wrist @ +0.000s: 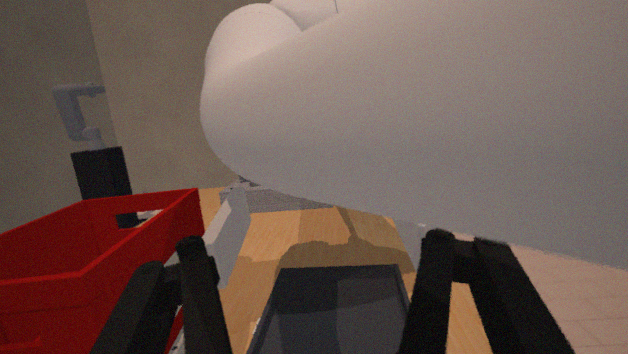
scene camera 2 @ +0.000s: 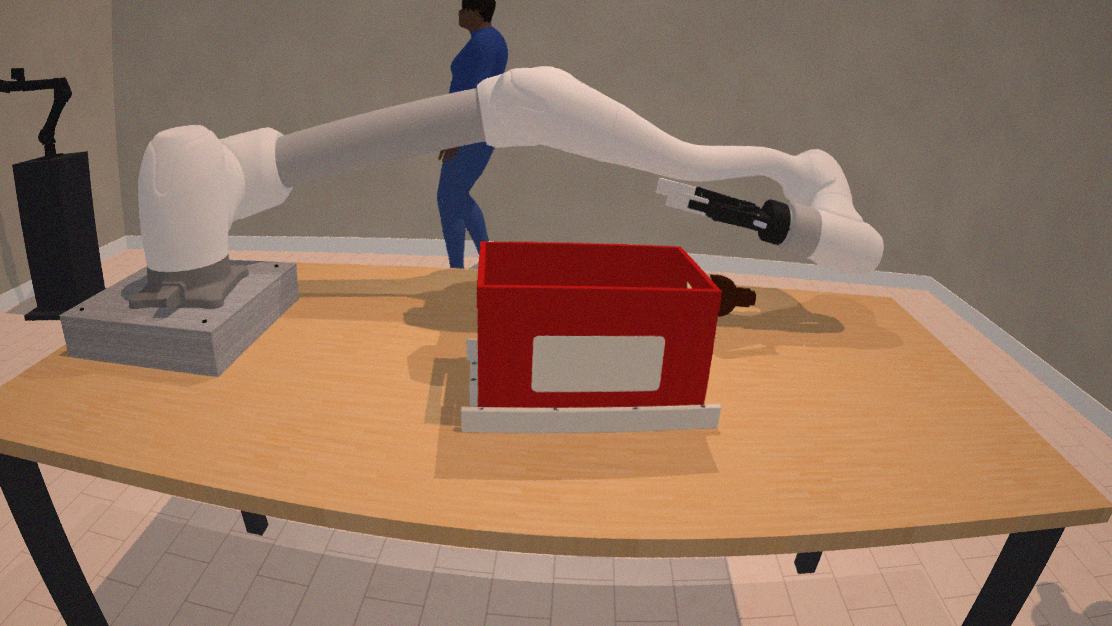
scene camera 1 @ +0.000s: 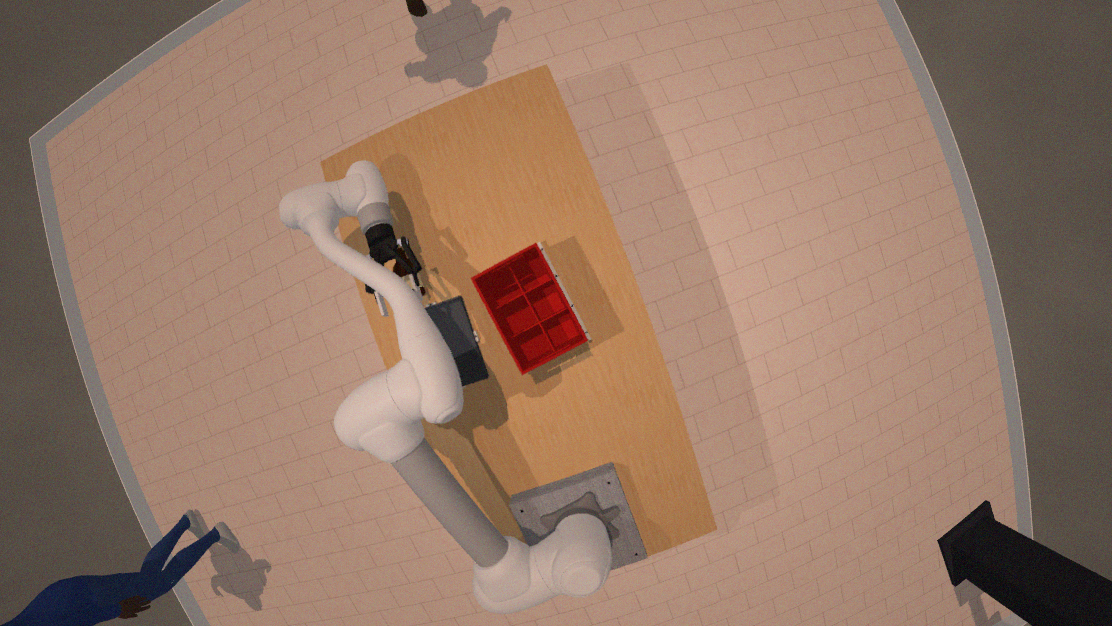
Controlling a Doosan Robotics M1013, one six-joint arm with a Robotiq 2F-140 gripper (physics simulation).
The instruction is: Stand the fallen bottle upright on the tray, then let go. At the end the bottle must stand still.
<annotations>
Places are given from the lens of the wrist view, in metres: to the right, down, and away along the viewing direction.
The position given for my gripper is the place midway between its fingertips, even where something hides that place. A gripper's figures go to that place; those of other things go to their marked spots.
my gripper point(wrist: 317, 198): 0.00, 0.01, 0.20
red crate point(wrist: 71, 266): -0.36, 0.13, 0.43
dark grey tray point(wrist: 367, 301): 0.08, 0.18, 0.43
The marked spots on the red crate and the dark grey tray are 0.43 m apart.
</annotations>
